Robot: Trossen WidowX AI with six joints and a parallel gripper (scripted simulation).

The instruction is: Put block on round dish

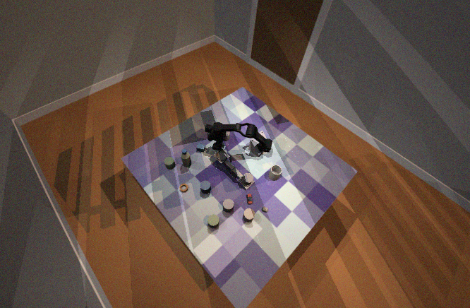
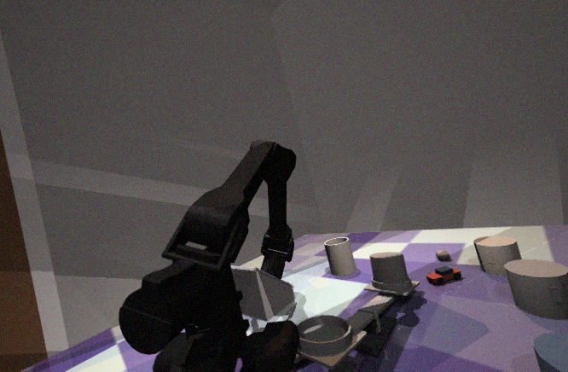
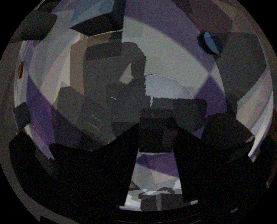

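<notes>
My gripper tip is 10 mm below the block. Round my gripper tip: bottle: 280 mm ahead, 100 mm above, 50 mm to the right; then balance beam: 230 mm to the left, 70 mm ahead, 20 mm above; then red toy car: 470 mm to the left, 140 mm ahead.
</notes>
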